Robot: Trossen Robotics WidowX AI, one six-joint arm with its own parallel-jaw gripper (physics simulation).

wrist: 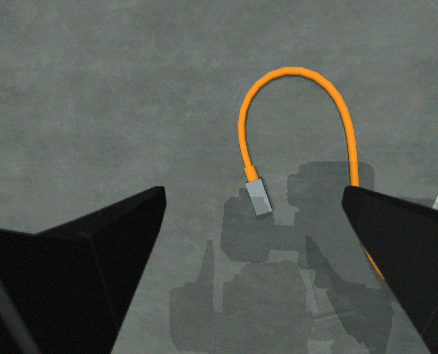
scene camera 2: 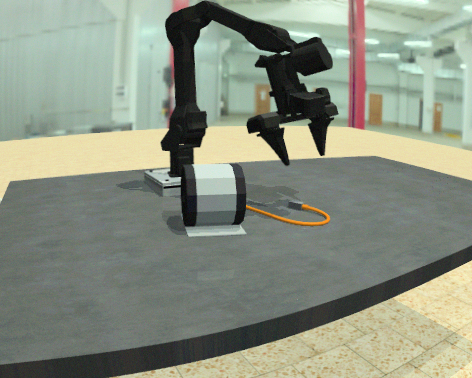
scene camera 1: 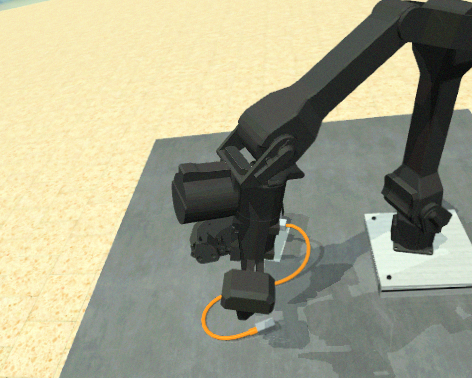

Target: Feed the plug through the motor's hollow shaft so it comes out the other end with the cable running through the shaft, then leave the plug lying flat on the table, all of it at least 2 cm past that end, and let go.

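Places are measured from the arm's base along level axes (x right, y ahead, z up), in metres.
Pixels of known places: gripper, between the fingertips: (wrist: 253,195) (scene camera 2: 305,160); arm's base, origin of its link: (scene camera 1: 412,239).
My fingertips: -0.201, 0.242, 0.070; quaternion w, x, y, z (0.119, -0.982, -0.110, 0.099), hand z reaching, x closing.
Observation:
Ahead of a thing's pixels: the offset from my fingertips to its top centre, as dx, dy, dz. Level surfaces: height alone.
The grey plug @(+0.005, -0.020, -0.086) (scene camera 1: 265,325) (scene camera 2: 295,205) (wrist: 259,198) lies flat on the table. Its orange cable (scene camera 1: 309,250) (scene camera 2: 327,218) (wrist: 292,70) bends round in a loop and runs back to the motor. The motor @(+0.190, +0.041, +0.002) (scene camera 2: 215,195), a white drum with black ends, lies on its side on a thin pale base; in scene camera 1 the arm hides most of it. The openings of its hollow shaft do not show. My gripper (scene camera 1: 244,316) (scene camera 2: 305,159) (wrist: 253,195) is wide open and empty, pointing down well above the table. In the wrist view the plug appears between the fingertips, below them.
The arm's white mounting plate (scene camera 1: 375,250) (scene camera 2: 162,182) stands on the grey table @(dz -0.100) (scene camera 1: 135,300) (scene camera 2: 125,280) behind the motor in scene camera 2. In the wrist view the right finger covers part of the cable. The arm's shadow falls around the plug.

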